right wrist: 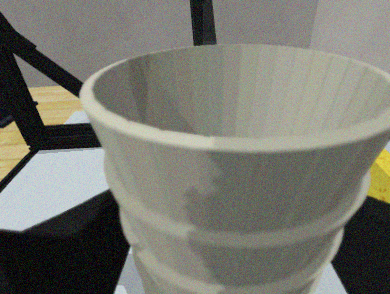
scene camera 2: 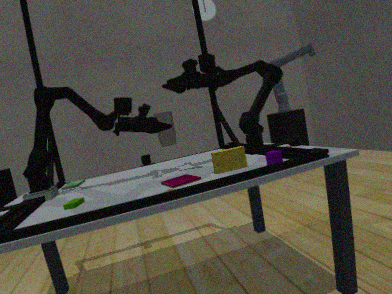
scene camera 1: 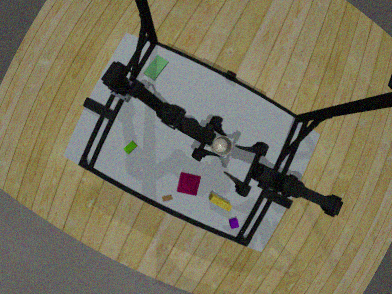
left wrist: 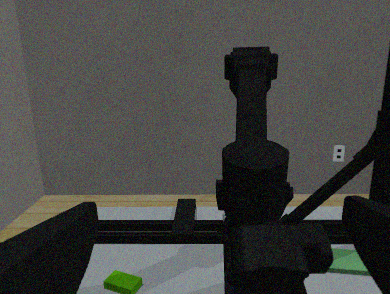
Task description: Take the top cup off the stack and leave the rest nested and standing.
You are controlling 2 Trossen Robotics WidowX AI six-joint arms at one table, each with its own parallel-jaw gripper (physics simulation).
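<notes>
A stack of nested beige cups hangs tilted in the air above the grey table. My right gripper is shut on the stack near its top. In the right wrist view several rims show one below the other, so the lower cups hang with the top one. My left gripper is open and empty. It is raised high, just right of the stack in scene camera 1.
On the table lie a magenta tile, a yellow sponge block, a purple cube, a green block, a pale green tile and a small brown piece.
</notes>
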